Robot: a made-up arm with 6 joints.
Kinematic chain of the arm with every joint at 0, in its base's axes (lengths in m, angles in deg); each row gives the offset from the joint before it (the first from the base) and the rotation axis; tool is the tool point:
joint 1: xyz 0 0 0.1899 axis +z
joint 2: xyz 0 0.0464 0 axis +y
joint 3: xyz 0 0 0.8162 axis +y
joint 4: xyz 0 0 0.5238 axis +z
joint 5: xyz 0 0 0 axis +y
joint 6: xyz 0 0 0.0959 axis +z
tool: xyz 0 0 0
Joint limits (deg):
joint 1: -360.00..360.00
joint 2: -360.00..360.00
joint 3: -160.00..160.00
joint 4: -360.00..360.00
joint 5: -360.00..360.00
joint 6: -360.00..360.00
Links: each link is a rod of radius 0.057 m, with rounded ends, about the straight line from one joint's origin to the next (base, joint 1, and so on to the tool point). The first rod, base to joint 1, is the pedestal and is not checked.
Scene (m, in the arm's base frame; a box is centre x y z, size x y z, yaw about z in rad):
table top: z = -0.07
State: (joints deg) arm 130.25 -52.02 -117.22 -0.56 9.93 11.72
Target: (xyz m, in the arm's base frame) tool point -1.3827 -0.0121 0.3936
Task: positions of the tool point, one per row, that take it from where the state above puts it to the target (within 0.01 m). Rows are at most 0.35 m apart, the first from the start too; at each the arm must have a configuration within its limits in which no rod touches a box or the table.
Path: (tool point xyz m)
1: 0.3423 -0.8058 0.0887
2: 0.1535 -0.9573 0.0997
3: -0.0897 -1.0535 0.1207
4: -0.3683 -1.0761 0.1507
5: -0.6574 -1.0138 0.1885
6: -0.9291 -0.8646 0.2329
7: -1.1557 -0.6357 0.2830
8: -1.3128 -0.3436 0.3370
9: -1.3827 -0.0120 0.3937

